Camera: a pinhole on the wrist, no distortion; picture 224 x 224 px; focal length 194.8 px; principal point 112.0 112.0 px. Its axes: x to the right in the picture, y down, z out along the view. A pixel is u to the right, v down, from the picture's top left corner.
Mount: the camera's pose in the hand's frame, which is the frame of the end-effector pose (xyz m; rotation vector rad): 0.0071 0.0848 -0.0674 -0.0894 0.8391 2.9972
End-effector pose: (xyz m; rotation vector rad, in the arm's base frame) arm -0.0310 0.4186 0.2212 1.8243 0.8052 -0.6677
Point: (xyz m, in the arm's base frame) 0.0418 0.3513 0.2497
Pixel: 94 215
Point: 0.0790 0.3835 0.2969
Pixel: 110 83
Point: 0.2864 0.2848 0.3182
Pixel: outside the picture
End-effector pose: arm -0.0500 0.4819 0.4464 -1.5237 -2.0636 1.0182
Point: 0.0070 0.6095 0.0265
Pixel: 30 55
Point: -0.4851 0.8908 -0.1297
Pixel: outside the picture
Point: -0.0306 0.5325 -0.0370
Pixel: 66 83
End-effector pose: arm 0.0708 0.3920 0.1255 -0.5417 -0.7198 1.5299
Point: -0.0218 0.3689 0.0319
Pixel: 168 108
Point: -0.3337 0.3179 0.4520
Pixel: outside the picture
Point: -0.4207 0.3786 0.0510
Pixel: 96 81
